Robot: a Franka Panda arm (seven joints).
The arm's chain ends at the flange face. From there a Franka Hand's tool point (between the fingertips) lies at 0.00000 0.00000 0.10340 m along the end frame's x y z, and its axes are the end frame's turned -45 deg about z.
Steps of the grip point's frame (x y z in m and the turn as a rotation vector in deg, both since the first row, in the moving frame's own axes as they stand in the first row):
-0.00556, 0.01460, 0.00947, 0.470, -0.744, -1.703
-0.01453, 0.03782, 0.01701, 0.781, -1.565, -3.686
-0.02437, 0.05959, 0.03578, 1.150, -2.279, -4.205
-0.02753, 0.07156, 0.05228, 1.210, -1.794, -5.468
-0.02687, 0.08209, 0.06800, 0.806, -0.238, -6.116
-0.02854, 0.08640, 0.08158, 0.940, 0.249, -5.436
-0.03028, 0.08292, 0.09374, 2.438, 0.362, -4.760
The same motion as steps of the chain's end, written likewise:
0.00794, 0.01388, 0.00948, -0.194, -0.858, -1.703
0.01943, 0.03592, 0.01706, -0.554, -1.659, -3.686
0.02922, 0.05777, 0.03588, -0.798, -2.425, -4.205
0.03493, 0.06914, 0.05235, -0.413, -2.124, -5.468
0.04041, 0.07770, 0.06801, 0.402, -0.738, -6.116
0.04187, 0.08275, 0.08159, 0.841, -0.489, -5.436
0.04002, 0.08350, 0.09384, 1.980, -1.468, -4.760

